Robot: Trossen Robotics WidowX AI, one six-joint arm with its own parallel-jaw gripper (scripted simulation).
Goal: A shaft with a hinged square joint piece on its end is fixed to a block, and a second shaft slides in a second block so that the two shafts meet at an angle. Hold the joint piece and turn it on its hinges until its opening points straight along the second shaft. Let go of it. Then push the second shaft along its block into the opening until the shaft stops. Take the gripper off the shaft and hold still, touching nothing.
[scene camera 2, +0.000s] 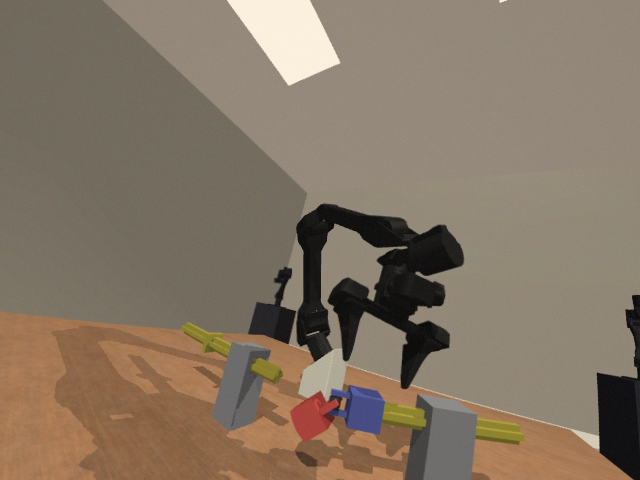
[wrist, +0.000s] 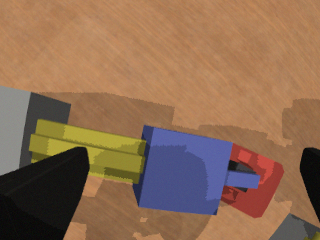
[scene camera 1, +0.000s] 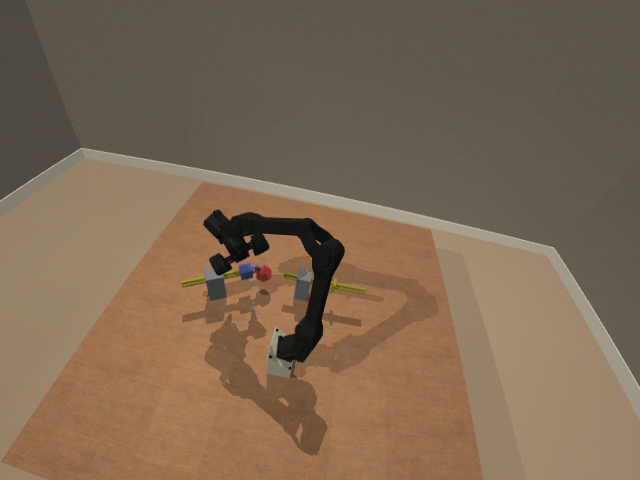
Path:
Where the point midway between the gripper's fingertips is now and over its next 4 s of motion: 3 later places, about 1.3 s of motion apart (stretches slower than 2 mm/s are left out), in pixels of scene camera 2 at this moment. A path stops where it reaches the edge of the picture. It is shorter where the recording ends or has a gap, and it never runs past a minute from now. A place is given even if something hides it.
My gripper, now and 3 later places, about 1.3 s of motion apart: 375, 375; 320, 356; 319, 365; 307, 420

